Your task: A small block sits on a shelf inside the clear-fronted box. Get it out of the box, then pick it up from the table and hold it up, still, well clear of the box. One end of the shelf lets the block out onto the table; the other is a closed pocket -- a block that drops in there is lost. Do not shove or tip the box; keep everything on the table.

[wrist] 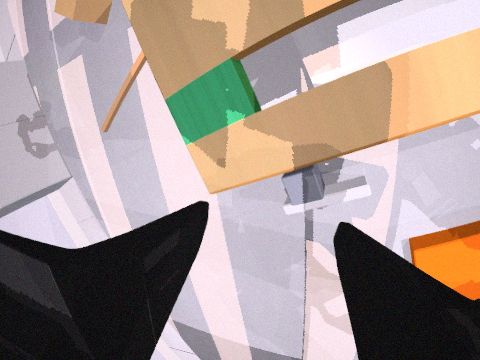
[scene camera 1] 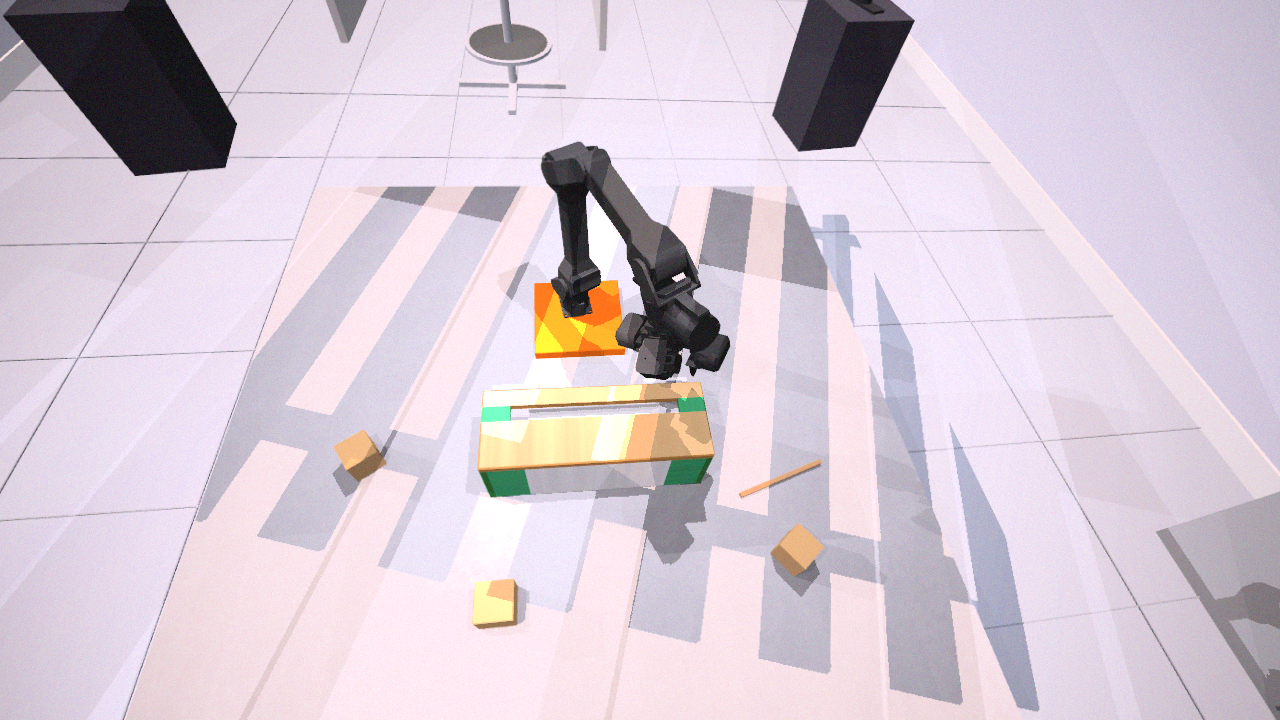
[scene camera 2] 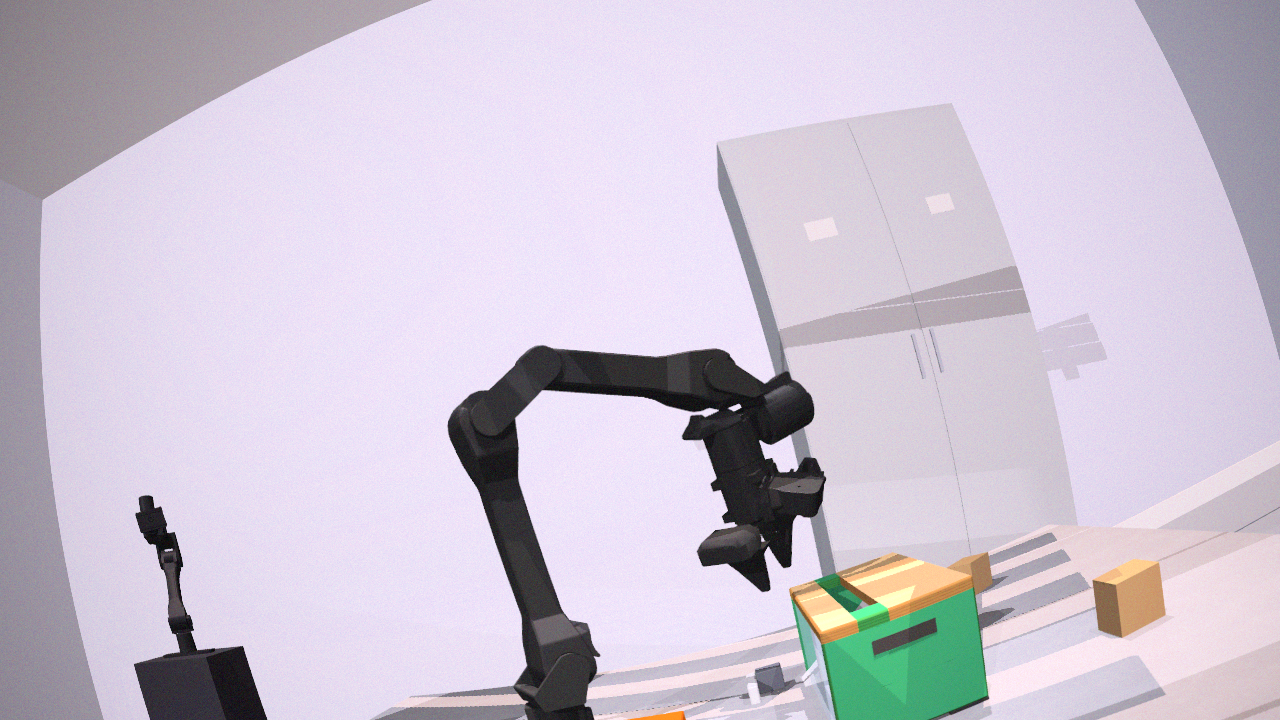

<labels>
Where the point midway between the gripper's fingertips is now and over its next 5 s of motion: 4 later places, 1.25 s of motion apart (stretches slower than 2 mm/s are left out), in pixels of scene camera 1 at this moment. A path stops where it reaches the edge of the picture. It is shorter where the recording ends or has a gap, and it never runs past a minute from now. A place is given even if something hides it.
My gripper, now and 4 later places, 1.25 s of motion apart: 677, 369; 681, 363; 686, 356; 678, 390; 674, 395
</labels>
